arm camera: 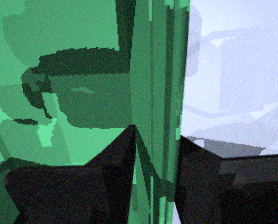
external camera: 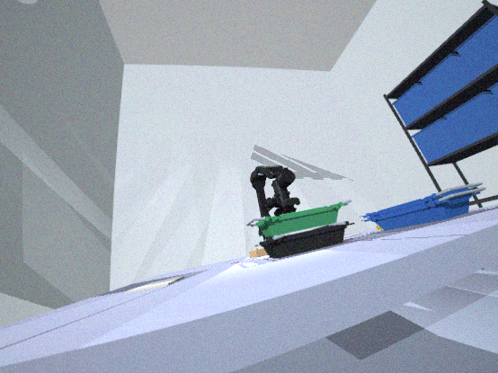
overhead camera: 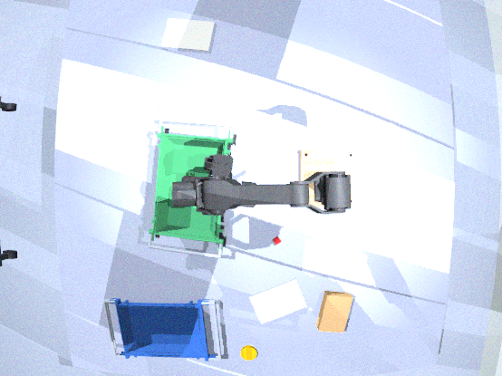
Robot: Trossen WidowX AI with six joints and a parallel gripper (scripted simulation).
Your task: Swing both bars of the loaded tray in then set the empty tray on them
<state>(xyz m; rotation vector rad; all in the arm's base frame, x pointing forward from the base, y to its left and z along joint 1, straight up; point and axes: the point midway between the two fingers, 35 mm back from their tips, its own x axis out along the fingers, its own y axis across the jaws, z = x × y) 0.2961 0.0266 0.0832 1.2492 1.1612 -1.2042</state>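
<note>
The green tray lies 8 cm ahead of my gripper tip and 3 cm above it. Round my gripper tip: yellow disc: 11 cm behind, 51 cm to the left, 8 cm below; red block: 17 cm behind, 13 cm to the left, 8 cm below; tan box: 36 cm behind, 35 cm to the left, 6 cm below.
</note>
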